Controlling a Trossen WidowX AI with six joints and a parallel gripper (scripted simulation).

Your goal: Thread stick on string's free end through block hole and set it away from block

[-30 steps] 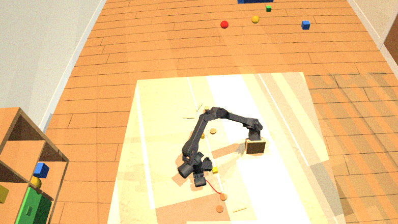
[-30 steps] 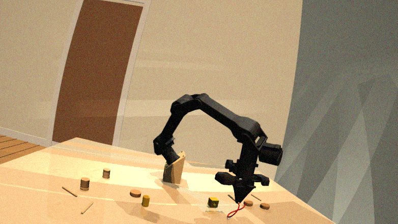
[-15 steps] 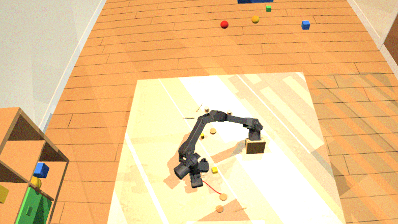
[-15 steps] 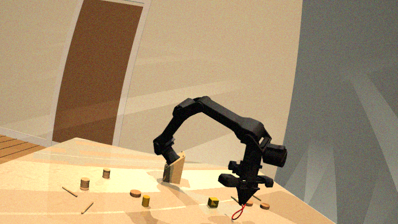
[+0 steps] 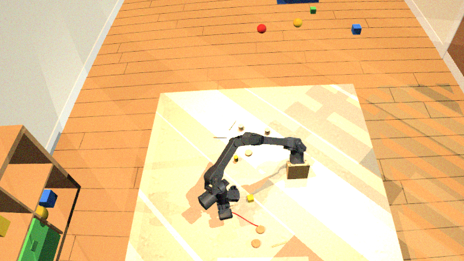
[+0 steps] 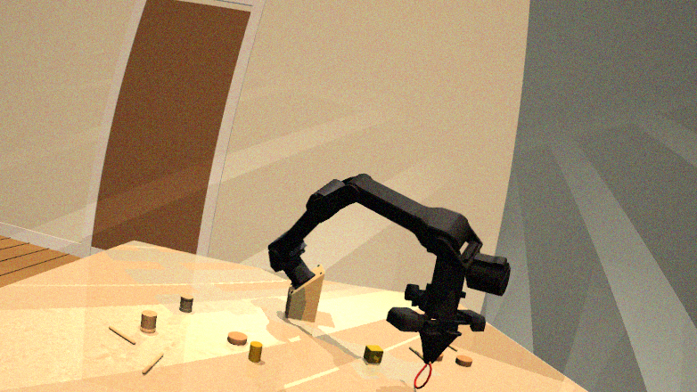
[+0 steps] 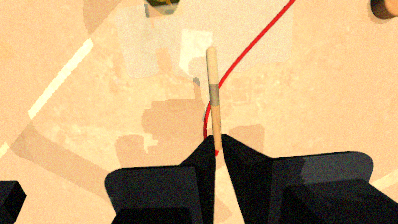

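My gripper tip is 130 mm past the yellow wooden block, 50 mm to the left of it and 40 mm above it. Round my gripper tip: thin wooden stick 20 mm behind; yellow cylinder 300 mm to the right, 80 mm behind, 40 mm below; round button 160 mm behind, 110 mm to the left, 50 mm below.
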